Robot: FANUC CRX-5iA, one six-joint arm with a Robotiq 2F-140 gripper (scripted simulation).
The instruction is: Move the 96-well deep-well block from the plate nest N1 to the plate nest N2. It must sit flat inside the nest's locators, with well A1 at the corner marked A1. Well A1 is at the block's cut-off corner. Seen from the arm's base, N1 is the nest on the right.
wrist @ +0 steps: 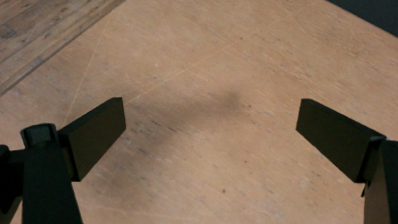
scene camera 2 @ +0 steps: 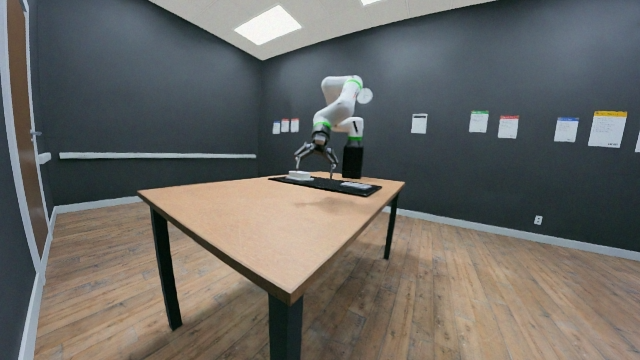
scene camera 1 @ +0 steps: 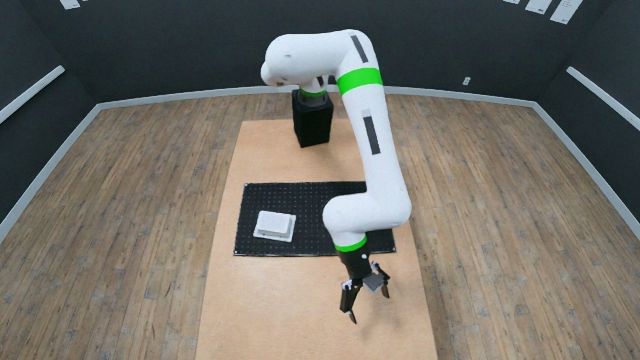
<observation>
I see my gripper (scene camera 1: 370,309).
My gripper shows as well in the wrist view (wrist: 211,114).
</observation>
